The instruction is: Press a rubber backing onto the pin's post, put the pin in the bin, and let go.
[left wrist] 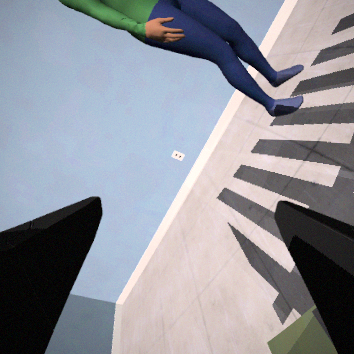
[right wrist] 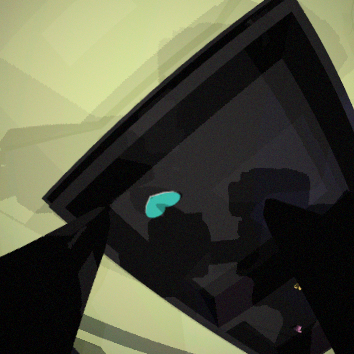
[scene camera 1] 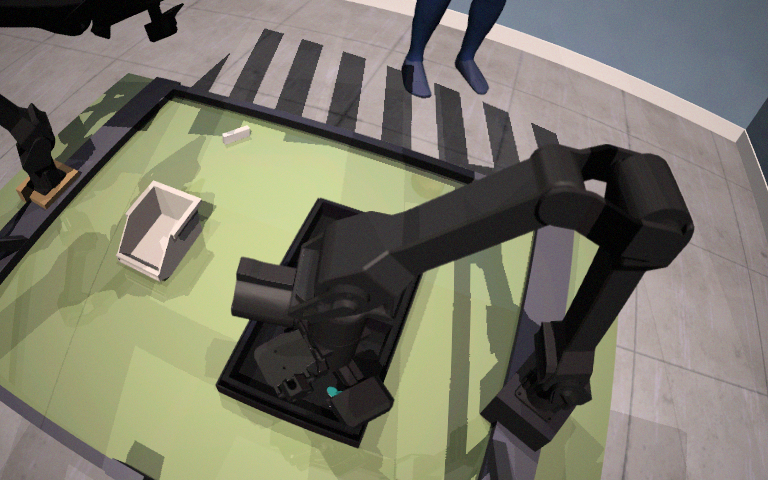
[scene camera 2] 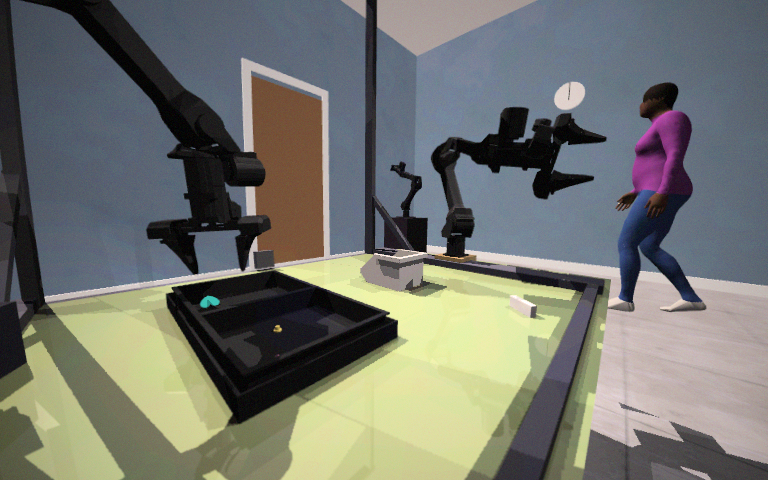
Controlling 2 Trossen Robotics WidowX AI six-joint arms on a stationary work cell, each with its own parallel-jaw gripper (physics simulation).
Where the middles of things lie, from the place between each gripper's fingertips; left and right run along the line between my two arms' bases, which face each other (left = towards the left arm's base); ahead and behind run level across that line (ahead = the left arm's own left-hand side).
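Black two-compartment tray [scene camera 2: 322, 331]: from my right hand, 13 cm ahead, 4 cm to the left, 4 cm below. Bin [scene camera 1: 163, 223]: from my right hand, 3 cm below, 35 cm to the left, 10 cm ahead. By its middle, the bin is nearer to my right hand than to my left hand.
Black two-compartment tray, from my left hand: 550 mm to the right, 340 mm behind, 270 mm below. Bin: my left hand 360 mm past it, 230 mm to the left of it, 260 mm above it.
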